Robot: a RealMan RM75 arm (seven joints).
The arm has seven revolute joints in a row. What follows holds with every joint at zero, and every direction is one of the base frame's. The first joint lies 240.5 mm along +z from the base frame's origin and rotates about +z. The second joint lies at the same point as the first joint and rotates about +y. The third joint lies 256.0 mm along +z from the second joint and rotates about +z. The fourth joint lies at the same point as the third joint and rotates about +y. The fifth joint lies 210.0 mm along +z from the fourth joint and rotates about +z. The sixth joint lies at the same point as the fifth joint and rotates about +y. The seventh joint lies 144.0 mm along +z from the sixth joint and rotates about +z. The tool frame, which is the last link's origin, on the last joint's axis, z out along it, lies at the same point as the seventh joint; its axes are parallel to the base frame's.
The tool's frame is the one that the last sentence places.
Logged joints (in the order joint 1, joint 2, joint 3, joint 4, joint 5, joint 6, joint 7), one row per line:
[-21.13, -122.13, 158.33, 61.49, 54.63, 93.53, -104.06]
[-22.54, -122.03, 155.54, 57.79, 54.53, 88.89, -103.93]
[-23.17, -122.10, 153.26, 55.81, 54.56, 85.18, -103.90]
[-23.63, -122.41, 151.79, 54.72, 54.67, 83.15, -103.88]
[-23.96, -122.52, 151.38, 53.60, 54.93, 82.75, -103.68]
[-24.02, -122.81, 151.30, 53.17, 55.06, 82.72, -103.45]
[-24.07, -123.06, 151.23, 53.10, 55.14, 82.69, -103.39]
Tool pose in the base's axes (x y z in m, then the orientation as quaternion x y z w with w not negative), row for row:
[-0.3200, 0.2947, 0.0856, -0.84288, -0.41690, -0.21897, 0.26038]
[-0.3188, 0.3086, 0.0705, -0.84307, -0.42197, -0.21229, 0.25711]
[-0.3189, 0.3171, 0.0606, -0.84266, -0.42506, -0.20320, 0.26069]
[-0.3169, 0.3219, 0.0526, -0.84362, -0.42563, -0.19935, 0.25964]
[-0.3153, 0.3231, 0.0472, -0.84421, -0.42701, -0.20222, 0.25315]
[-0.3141, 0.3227, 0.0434, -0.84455, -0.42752, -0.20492, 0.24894]
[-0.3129, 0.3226, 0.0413, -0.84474, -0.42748, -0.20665, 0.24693]
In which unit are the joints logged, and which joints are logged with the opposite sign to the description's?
The joints are logged in degrees. Opposite sign: joint 3, joint 4, joint 5.
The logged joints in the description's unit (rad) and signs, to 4 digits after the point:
[-0.3688, -2.1316, -2.7634, -1.0732, -0.9535, 1.6324, -1.8162]
[-0.3934, -2.1298, -2.7147, -1.0086, -0.9517, 1.5514, -1.8139]
[-0.4044, -2.1310, -2.6749, -0.9741, -0.9523, 1.4867, -1.8134]
[-0.4124, -2.1365, -2.6492, -0.9550, -0.9542, 1.4512, -1.8130]
[-0.4182, -2.1384, -2.6421, -0.9355, -0.9587, 1.4443, -1.8096]
[-0.4192, -2.1434, -2.6407, -0.9280, -0.9610, 1.4437, -1.8055]
[-0.4201, -2.1478, -2.6395, -0.9268, -0.9624, 1.4432, -1.8045]

